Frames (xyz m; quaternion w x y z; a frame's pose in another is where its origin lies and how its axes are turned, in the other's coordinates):
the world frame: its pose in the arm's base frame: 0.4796 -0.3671 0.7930 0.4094 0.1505 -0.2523 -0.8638
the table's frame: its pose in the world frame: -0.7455 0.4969 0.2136 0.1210 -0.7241 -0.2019 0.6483
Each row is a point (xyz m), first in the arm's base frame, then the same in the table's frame.
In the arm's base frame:
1: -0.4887 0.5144 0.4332
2: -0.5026 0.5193 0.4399
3: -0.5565 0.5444 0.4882
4: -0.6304 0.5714 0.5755
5: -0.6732 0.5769 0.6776
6: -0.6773 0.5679 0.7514
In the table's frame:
1: -0.9409 1.5825 -0.5397
2: -0.9560 1.5840 -0.5452
3: -1.0293 1.5719 -0.5639
4: -1.1358 1.5352 -0.5976
5: -1.2168 1.4670 -0.6303
6: -1.2504 1.4028 -0.6475

